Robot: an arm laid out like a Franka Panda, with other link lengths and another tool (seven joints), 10 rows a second.
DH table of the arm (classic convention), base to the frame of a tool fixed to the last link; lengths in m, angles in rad. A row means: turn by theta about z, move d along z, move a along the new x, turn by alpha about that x. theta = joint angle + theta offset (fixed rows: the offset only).
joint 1: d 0.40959  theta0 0  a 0  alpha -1.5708
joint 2: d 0  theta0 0  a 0  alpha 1.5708
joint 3: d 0.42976  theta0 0  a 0.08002  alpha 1.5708
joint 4: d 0  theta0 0  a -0.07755  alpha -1.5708
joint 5: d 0.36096  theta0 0  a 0  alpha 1.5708
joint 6: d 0  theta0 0  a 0.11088  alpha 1.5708
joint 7: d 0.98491  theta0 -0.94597  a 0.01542  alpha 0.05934
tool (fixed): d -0.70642  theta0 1.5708  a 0  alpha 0
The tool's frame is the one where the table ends.
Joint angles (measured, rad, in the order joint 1, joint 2, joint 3, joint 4, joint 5, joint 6, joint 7), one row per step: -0.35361, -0.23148, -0.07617, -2.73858, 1.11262, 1.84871, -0.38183; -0.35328, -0.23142, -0.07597, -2.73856, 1.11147, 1.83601, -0.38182; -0.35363, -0.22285, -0.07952, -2.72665, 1.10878, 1.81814, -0.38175; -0.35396, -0.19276, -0.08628, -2.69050, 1.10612, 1.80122, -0.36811; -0.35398, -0.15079, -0.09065, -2.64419, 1.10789, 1.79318, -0.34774; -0.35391, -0.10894, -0.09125, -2.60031, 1.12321, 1.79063, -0.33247; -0.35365, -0.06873, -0.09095, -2.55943, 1.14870, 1.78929, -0.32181
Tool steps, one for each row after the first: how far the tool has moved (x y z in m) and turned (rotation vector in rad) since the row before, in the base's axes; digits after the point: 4 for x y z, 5 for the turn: -0.0017, 0.0036, 0.0015, 0.00998, 0.00154, 0.00829; 0.0025, 0.0010, 0.0033, 0.01226, -0.00066, 0.00775; 0.0120, -0.0053, 0.0036, 0.01166, 0.00924, -0.00218; 0.0174, -0.0087, 0.0013, 0.00686, 0.01557, -0.01078; 0.0196, -0.0079, 0.0009, 0.00916, 0.00950, -0.01832; 0.0206, -0.0070, 0.0011, 0.01363, 0.00387, -0.02374
